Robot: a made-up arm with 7 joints.
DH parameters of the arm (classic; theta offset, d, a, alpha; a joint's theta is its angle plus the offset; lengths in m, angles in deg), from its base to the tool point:
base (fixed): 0 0.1 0 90
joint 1: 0 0.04 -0.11 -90
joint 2: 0 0.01 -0.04 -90
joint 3: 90 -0.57 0.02 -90
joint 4: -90 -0.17 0.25 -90
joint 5: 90 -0.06 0.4 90
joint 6: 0 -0.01 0.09 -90
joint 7: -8.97 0 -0.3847 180
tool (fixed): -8.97 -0.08 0 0
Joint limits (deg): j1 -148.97..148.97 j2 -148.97..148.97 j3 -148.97..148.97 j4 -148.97..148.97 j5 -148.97..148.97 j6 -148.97..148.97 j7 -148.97..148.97
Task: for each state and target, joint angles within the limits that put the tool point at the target. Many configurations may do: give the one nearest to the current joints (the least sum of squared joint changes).
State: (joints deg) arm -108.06 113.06 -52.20 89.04 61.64 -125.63 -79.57
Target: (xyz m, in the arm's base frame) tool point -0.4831 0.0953 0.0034
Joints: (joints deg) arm -132.75 129.06 -70.40 86.39 108.20 -120.53 -66.46
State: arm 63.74 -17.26 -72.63 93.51 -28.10 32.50 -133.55
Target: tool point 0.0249 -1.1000 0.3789
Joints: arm 58.13 -34.45 -39.63 71.25 -42.66 47.00 -123.95
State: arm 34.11 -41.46 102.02 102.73 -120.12 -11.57 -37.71
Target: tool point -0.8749 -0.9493 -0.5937
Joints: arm 32.10 -19.25 103.54 138.02 -121.90 -16.44 -68.54
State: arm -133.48 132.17 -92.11 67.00 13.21 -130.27 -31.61
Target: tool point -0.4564 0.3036 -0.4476
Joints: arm -148.97 144.33 -109.15 63.54 44.47 -127.24 -43.69
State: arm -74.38 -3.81 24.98 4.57 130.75 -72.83 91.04
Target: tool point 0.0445 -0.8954 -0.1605
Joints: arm -75.88 11.55 26.07 7.53 122.24 -72.76 87.64
